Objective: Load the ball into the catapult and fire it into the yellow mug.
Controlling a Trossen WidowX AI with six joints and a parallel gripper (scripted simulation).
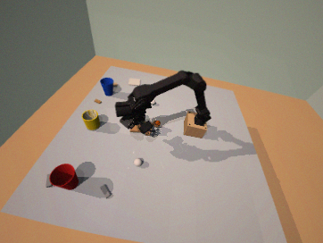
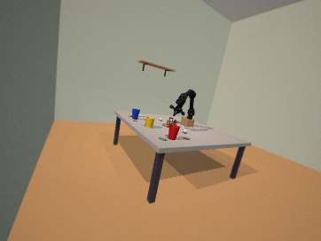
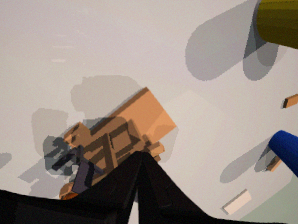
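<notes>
The orange ball lies 130 mm behind my gripper tip, 100 mm to the right of it and 80 mm below it. The rest, counted from my gripper tip: wooden catapult: 90 mm below, 70 mm to the right, 60 mm behind; yellow mug: 280 mm ahead, 110 mm below, 20 mm to the right; red mug: 340 mm to the left, 220 mm ahead, 110 mm below.
</notes>
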